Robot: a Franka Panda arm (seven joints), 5 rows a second.
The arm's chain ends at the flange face. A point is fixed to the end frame.
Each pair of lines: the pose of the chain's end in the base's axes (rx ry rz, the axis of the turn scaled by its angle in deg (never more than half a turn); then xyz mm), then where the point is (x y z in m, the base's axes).
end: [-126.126, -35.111, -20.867, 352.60, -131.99, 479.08]
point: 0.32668 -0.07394 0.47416
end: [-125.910, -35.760, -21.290, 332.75, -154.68, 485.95]
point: 0.30652 -0.09678 0.48084
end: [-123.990, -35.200, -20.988, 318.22, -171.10, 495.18]
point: 0.29164 -0.11321 0.49226
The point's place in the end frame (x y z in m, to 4 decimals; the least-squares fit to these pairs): -0.0062 -0.0433 0.0464
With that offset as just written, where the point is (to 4 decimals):
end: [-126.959, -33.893, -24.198, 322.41, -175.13, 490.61]
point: 0.2989 -0.1162 0.4847
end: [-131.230, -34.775, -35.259, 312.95, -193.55, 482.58]
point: 0.2953 -0.1336 0.4696
